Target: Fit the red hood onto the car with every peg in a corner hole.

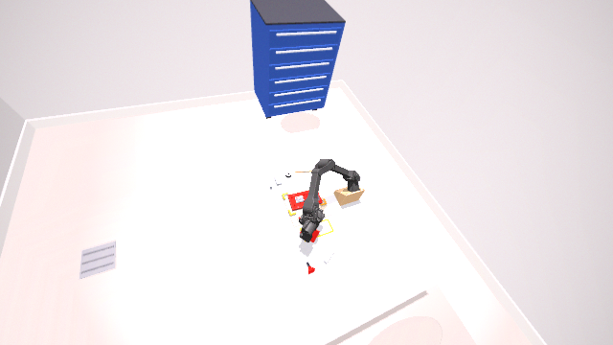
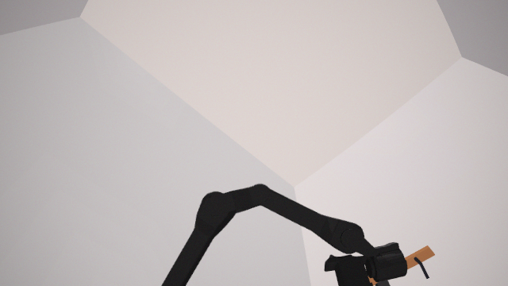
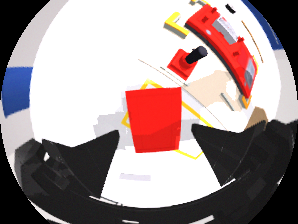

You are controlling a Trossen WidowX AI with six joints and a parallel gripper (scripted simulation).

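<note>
Right now the red hood is 30 mm below my gripper tip.
</note>
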